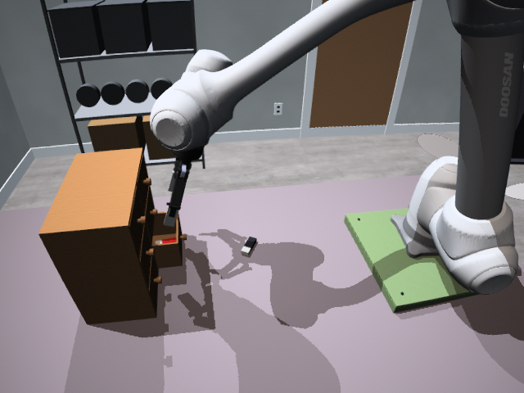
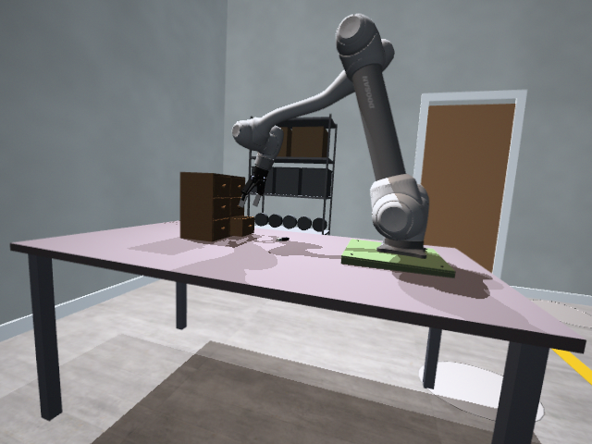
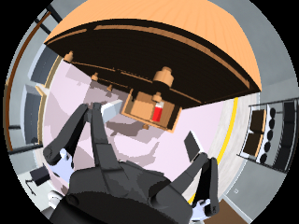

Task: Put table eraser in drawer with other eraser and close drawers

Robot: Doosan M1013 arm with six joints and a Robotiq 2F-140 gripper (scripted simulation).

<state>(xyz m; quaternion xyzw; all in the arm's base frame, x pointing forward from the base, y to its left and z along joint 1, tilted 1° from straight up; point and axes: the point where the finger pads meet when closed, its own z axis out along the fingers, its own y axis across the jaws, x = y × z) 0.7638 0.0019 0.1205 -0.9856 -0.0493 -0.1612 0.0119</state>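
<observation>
The black-and-white eraser is 210 mm behind my hand, 160 mm below it and 10 mm to the left of it. Round my hand: white eraser (150 mm below, 40 mm ahead).
</observation>
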